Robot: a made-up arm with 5 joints. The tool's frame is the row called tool. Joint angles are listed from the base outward. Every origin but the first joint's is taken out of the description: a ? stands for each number. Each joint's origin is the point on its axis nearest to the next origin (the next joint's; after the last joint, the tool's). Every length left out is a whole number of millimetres.
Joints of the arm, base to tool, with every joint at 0 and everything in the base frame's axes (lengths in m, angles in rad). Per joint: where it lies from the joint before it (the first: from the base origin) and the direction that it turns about. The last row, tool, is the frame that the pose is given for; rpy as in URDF.
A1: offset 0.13 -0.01 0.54 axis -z
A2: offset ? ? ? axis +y
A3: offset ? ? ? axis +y
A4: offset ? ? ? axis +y
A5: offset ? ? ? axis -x
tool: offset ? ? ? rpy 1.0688 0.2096 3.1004
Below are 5 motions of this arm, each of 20 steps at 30 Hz.
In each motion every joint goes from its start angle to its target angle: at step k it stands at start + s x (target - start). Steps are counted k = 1, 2, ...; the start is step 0. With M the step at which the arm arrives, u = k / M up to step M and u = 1 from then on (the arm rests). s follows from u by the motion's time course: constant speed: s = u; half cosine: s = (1 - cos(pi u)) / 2; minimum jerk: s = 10 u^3 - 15 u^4 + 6 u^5.
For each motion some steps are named. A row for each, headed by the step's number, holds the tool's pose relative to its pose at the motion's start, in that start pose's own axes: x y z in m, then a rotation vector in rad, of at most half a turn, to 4 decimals.
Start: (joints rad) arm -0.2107 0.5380 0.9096 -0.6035 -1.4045
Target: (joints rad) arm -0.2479 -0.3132 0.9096 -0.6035 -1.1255
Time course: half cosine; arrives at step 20
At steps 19, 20:
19: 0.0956 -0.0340 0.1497 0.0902 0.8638 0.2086
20: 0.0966 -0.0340 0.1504 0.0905 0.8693 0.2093

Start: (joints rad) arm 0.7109 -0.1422 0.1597 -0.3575 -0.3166
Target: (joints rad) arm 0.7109 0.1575 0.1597 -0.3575 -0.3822
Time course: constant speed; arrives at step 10
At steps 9, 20:
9: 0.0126 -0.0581 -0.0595 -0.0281 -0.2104 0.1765
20: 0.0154 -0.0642 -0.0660 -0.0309 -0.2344 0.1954

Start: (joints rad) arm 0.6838 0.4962 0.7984 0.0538 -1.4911
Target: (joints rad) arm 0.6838 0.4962 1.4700 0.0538 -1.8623
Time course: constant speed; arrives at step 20
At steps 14, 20:
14: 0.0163 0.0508 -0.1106 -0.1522 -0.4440 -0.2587
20: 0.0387 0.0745 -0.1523 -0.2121 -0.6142 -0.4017

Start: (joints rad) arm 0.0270 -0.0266 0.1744 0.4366 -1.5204
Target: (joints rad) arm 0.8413 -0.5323 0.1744 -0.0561 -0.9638
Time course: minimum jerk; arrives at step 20
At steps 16, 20:
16: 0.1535 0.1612 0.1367 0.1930 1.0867 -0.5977
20: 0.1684 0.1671 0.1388 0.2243 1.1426 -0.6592

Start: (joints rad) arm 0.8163 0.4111 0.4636 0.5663 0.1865
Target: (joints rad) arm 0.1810 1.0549 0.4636 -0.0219 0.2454
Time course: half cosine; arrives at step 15
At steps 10, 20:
10: -0.0678 -0.0735 0.0607 0.4949 0.1416 0.0868
20: -0.0824 -0.1051 0.0668 0.6612 0.1855 0.1135

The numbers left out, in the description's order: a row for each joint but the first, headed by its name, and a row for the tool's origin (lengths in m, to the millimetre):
A2: 0.02 -0.03 0
A3: 0.01 0 0.13
A4: 0.17 0 0.01
A5: 0.11 0 0.01
tool: 0 -0.01 -0.03

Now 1 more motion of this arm.
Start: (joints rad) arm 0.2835 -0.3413 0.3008 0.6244 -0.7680
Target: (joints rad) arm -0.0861 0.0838 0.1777 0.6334 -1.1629
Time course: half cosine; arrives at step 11
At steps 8, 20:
8: -0.0226 -0.1012 -0.0087 -0.0928 -0.2418 0.2585
20: -0.0232 -0.1233 -0.0139 -0.0999 -0.3001 0.2973

